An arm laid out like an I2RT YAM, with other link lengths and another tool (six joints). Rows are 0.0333 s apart.
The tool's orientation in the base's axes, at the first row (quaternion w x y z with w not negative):
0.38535 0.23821 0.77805 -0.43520
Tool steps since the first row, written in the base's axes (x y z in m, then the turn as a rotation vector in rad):
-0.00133 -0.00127 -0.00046 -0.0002 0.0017 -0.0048
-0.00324 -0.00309 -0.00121 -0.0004 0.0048 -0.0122
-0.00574 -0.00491 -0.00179 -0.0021 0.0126 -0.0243
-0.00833 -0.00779 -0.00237 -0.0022 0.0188 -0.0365
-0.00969 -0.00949 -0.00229 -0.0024 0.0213 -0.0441
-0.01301 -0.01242 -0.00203 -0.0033 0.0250 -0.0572
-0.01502 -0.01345 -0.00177 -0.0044 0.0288 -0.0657
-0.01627 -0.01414 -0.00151 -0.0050 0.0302 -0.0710
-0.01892 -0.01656 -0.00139 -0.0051 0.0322 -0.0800
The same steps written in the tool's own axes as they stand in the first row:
0.00111 -0.00136 0.00072 0.0041 0.0031 0.0000
0.00278 -0.00326 0.00178 0.0103 0.0082 -0.0003
0.00466 -0.00566 0.00256 0.0213 0.0169 -0.0038
0.00655 -0.00867 0.00421 0.0314 0.0260 -0.0052
0.00723 -0.01053 0.00511 0.0378 0.0309 -0.0050
0.00887 -0.01449 0.00625 0.0490 0.0386 -0.0043
0.00981 -0.01656 0.00626 0.0566 0.0439 -0.0052
0.01031 -0.01792 0.00628 0.0613 0.0468 -0.0049
0.01169 -0.02108 0.00728 0.0687 0.0522 -0.0038

